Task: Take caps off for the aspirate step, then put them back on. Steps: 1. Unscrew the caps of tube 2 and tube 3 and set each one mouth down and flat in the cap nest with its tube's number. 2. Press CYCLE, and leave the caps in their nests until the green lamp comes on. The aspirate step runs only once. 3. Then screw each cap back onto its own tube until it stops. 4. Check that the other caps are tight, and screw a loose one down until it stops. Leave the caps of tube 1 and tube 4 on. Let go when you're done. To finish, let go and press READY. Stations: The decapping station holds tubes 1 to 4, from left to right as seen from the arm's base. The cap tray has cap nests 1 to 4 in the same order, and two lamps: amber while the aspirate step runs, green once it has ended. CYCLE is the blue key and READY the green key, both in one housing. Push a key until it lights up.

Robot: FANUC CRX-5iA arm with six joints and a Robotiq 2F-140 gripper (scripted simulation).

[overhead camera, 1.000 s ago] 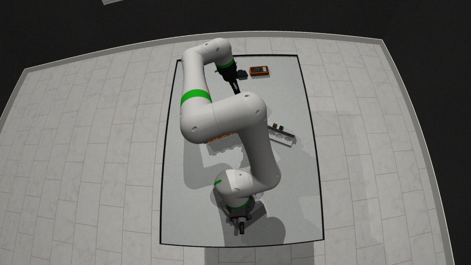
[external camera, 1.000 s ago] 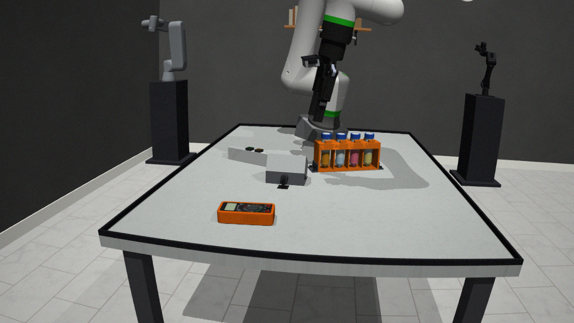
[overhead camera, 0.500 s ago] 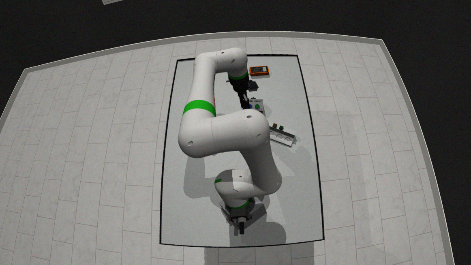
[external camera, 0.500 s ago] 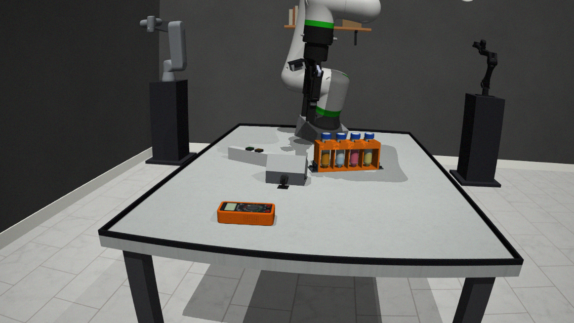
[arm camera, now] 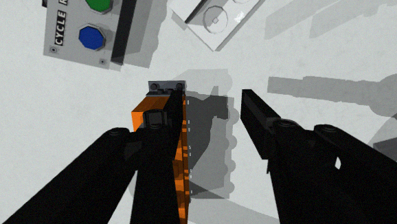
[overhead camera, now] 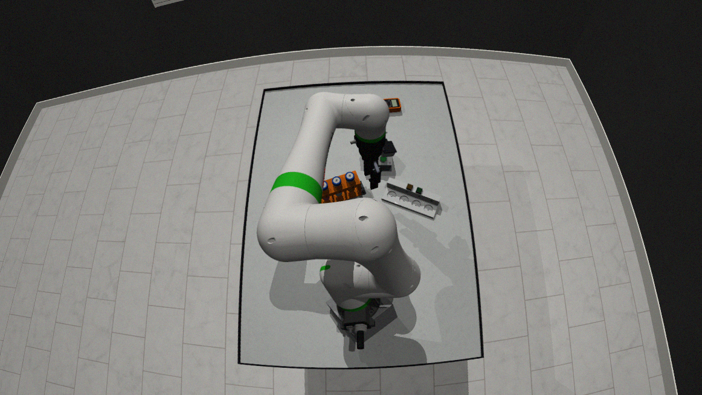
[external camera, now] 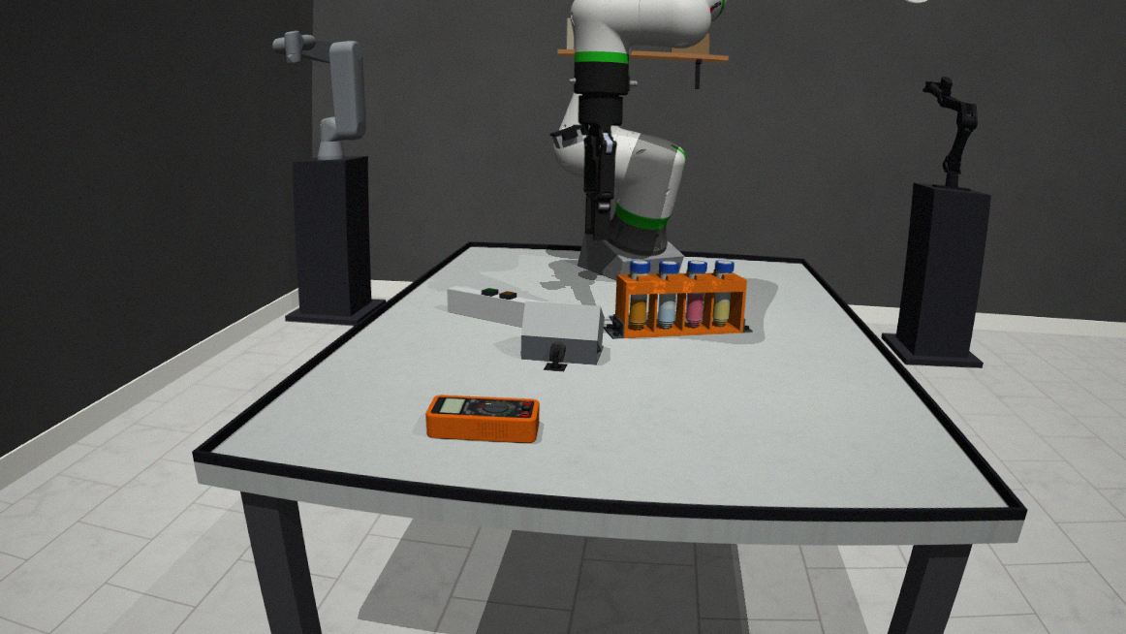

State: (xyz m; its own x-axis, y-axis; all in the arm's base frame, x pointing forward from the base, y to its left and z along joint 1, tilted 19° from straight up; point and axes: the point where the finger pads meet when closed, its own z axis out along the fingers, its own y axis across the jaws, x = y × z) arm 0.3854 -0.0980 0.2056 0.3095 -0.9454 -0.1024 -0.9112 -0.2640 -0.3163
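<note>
Right now the cap 2 is 1 cm ahead of my hand, 18 cm to the left of it and 7 cm below it. Also, from my hand: cap 3 (3 cm ahead, 13 cm to the left, 7 cm below); then blue key (15 cm ahead, 1 cm to the right, 12 cm below); then cap 4 (4 cm ahead, 8 cm to the left, 7 cm below).
</note>
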